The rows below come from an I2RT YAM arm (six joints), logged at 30 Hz.
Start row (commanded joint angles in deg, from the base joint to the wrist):
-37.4, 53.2, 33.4, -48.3, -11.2, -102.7
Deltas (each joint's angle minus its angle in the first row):
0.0, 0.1, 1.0, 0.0, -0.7, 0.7
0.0, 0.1, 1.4, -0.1, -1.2, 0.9
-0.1, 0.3, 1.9, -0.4, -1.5, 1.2
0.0, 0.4, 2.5, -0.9, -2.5, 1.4
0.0, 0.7, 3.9, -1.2, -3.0, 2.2
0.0, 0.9, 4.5, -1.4, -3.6, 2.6
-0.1, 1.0, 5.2, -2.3, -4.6, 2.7
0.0, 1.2, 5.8, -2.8, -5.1, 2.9
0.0, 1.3, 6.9, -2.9, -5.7, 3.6
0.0, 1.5, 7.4, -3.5, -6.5, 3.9
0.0, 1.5, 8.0, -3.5, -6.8, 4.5
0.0, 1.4, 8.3, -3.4, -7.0, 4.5
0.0, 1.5, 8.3, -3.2, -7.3, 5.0
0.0, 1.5, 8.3, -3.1, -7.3, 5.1
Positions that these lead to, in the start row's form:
-37.4, 53.3, 34.4, -48.3, -11.9, -102.0
-37.4, 53.3, 34.8, -48.4, -12.4, -101.8
-37.5, 53.5, 35.3, -48.7, -12.7, -101.5
-37.4, 53.6, 35.9, -49.2, -13.7, -101.3
-37.4, 53.9, 37.3, -49.5, -14.2, -100.5
-37.4, 54.1, 37.9, -49.7, -14.8, -100.1
-37.5, 54.2, 38.6, -50.6, -15.8, -100.0
-37.4, 54.4, 39.2, -51.1, -16.3, -99.8
-37.4, 54.5, 40.3, -51.2, -16.9, -99.1
-37.4, 54.7, 40.8, -51.8, -17.7, -98.8
-37.4, 54.7, 41.4, -51.8, -18.0, -98.2
-37.4, 54.6, 41.7, -51.7, -18.2, -98.2
-37.4, 54.7, 41.7, -51.5, -18.5, -97.7
-37.4, 54.7, 41.7, -51.4, -18.5, -97.6

